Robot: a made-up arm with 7 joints.
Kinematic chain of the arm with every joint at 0, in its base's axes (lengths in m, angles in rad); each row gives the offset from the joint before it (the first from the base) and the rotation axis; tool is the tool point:
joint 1: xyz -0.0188 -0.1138 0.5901 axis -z
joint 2: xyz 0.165 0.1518 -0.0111 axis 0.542 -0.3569 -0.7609
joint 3: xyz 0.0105 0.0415 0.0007 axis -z
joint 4: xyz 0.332 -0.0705 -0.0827 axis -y
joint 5: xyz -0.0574 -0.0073 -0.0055 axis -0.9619 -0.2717 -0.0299
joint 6: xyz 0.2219 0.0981 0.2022 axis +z
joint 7: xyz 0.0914 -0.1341 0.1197 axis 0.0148 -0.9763 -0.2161
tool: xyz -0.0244 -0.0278 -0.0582
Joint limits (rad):
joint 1: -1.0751..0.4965
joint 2: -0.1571..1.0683
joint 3: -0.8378..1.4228
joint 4: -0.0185..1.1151
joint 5: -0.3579..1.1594
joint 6: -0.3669..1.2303
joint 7: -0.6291..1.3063
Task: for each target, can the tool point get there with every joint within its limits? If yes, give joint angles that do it. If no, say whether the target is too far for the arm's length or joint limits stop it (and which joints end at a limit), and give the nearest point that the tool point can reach.
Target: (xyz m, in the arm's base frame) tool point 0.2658 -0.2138 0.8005
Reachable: yes | joints -0.5894 0.3589 1.2085 0.5155 0.4869 0.1329 0.2332
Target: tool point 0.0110 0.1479 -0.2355
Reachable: no: joint limits stop it (at a limit: joint 1, joint 2, joint 3, joint 4, joint 5, joint 6) | nearest point -0.3173 -0.0363 0.2944 | short by 0.650 m
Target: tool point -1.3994 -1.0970 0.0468
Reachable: no: too far | nearest point -0.3696 -0.4480 0.3674 | short by 1.259 m
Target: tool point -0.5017 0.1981 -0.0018
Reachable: no: joint limits stop it (at a limit: joint 1, joint 2, joint 3, joint 4, joint 5, joint 7) | nearest point -0.3581 -0.0536 0.2724 | short by 0.399 m
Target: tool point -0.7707 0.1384 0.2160
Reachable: no: joint limits stop it (at a limit: joint 1, joint 2, joint 3, joint 5, joint 7) | nearest point -0.3866 -0.0877 0.2900 | short by 0.452 m
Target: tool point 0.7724 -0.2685 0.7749
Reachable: yes | joints 0.2028 -0.0373 0.3597 0.0907 0.0043 1.0702 0.4602
